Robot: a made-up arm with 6 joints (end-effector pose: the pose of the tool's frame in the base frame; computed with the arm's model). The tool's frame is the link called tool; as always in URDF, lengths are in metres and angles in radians.
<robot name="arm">
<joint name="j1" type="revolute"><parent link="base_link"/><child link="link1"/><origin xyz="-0.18 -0.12 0.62" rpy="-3.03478 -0.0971 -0.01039"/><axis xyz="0 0 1"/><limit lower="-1.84" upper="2.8" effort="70" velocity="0.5"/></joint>
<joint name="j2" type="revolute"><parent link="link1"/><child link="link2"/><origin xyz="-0.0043 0.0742 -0.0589" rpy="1.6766 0.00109 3.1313"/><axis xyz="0 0 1"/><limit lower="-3.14" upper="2.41" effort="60" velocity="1.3"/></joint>
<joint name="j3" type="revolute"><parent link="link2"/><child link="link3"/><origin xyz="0.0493 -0.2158 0.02" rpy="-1.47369 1.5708 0"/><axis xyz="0 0 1"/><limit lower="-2.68" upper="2.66" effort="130" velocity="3"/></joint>
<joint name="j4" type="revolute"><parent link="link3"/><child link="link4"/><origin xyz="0.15 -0.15 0.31" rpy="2.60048 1.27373 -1.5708"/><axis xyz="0 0 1"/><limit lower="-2.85" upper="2.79" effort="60" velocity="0.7"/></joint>
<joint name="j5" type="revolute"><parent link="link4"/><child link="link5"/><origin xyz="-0.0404 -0.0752 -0.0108" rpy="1.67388 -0.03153 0.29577"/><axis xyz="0 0 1"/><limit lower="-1.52" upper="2.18" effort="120" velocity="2.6"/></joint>
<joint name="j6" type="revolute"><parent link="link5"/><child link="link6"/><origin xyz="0.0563 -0.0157 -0.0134" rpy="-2.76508 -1.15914 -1.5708"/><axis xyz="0 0 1"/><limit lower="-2.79" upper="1.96" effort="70" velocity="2.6"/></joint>
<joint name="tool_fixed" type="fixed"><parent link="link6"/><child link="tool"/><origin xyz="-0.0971 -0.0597 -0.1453" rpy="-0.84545 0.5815 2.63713"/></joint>
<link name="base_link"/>
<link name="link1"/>
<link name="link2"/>
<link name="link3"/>
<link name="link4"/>
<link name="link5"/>
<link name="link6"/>
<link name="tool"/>
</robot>
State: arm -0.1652 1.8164 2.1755 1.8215 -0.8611 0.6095
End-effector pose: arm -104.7 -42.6 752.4 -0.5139 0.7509 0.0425
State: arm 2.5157 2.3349 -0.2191 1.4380 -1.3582 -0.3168
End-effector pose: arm -435.1 -189.2 513.0 0.4678 -1.1030 1.1325
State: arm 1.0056 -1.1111 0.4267 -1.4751 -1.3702 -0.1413
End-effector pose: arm -80.6 39.1 728.8 -0.2023 0.5302 -1.4184
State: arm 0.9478 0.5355 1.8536 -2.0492 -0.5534 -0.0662
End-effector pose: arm -218.5 -277.5 603.2 0.2728 -0.4066 2.4799
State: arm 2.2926 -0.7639 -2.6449 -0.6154 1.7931 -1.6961
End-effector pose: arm -349.1 286.7 553.1 -0.8204 -1.9712 1.5235
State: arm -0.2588 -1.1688 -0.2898 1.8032 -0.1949 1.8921
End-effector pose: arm -222.2 -272.7 942.5 0.8610 0.0342 -1.2330
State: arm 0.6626 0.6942 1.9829 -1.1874 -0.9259 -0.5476
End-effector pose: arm -173.3 -258.6 687.7 -0.2462 1.3442 2.2459
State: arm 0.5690 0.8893 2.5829 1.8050 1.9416 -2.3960
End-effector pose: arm -90.1 -356.6 872.5 2.5958 0.8514 1.5238
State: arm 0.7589 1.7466 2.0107 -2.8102 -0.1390 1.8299
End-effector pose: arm -1.1 -267.5 664.8 -0.0904 1.0745 -1.3563
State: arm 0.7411 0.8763 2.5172 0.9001 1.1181 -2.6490
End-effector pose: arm -243.4 -473.4 817.7 -1.5584 0.0563 -2.5592
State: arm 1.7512 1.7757 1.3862 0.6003 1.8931 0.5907
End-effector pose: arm -249.0 -263.1 941.1 1.0434 -1.6361 -0.8615
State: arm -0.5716 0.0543 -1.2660 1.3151 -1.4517 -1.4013
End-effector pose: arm -234.3 -367.9 607.5 -1.6222 -1.5813 -0.2803
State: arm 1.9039 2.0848 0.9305 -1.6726 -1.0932 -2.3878
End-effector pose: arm -262.2 -315.4 691.0 0.8860 -2.4906 0.2385
